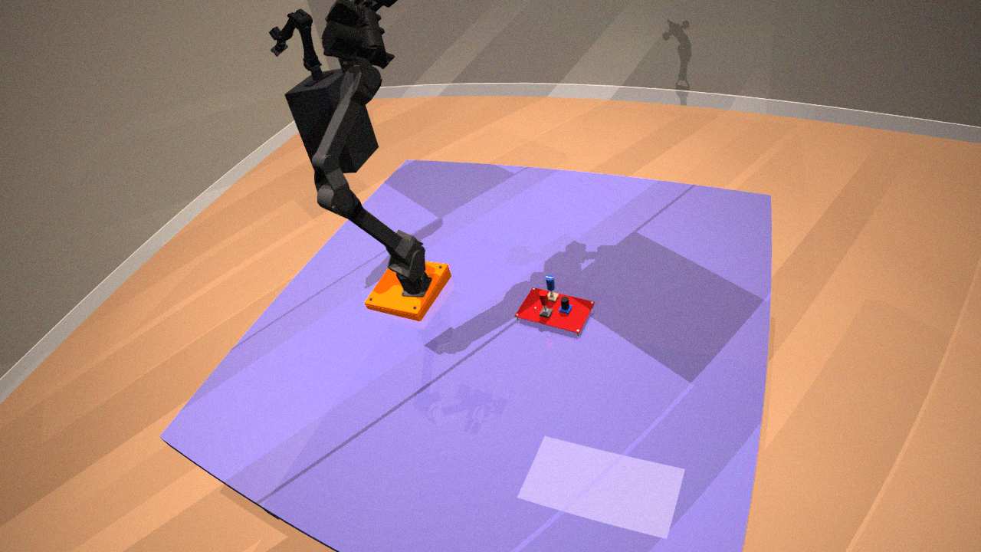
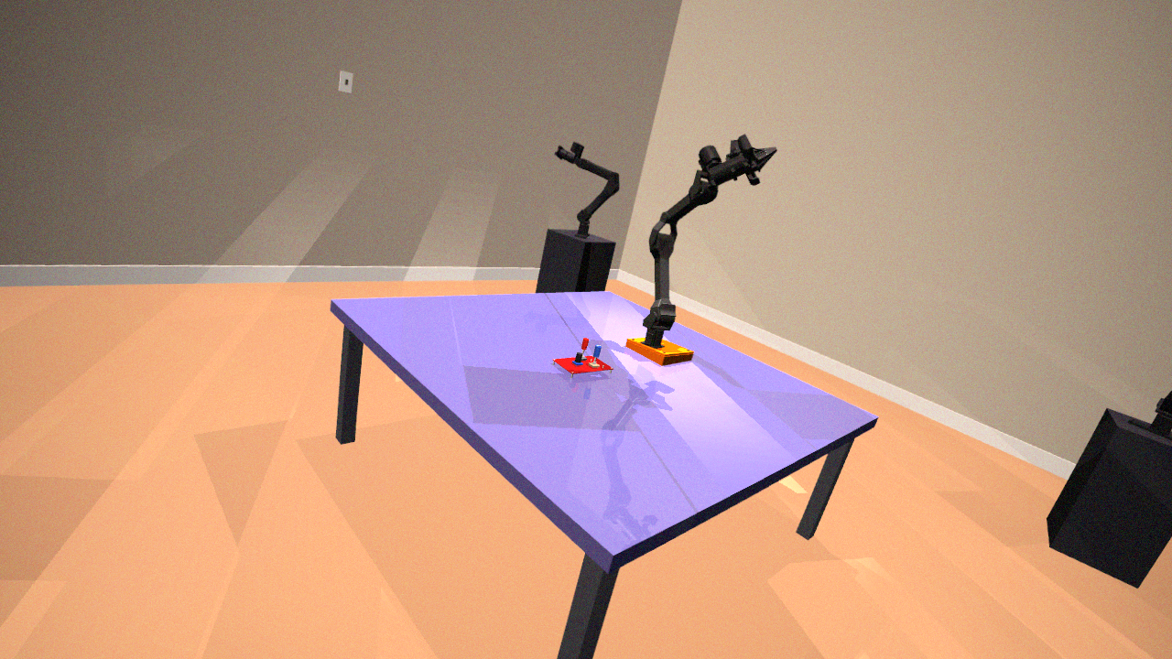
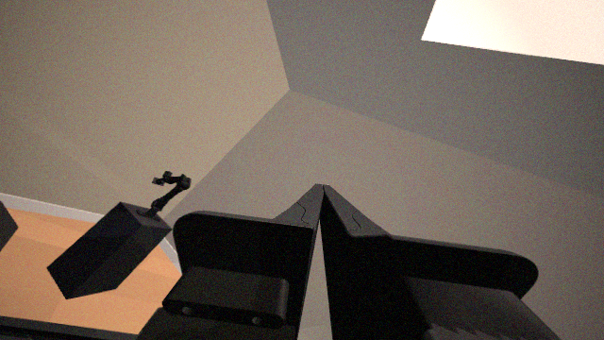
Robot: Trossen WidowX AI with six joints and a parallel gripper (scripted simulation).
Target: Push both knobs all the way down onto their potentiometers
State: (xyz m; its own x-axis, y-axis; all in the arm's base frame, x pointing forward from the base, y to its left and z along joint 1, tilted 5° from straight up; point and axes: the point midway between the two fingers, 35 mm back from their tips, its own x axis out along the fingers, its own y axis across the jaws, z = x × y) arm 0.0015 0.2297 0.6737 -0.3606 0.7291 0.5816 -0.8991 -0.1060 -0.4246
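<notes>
My gripper tip is 390 mm short of the grey potentiometer, 250 mm to the left of it and 690 mm above it. From my gripper tip the other things lie so: potentiometer with blue knob 390 mm ahead, 200 mm to the right, 690 mm below.
</notes>
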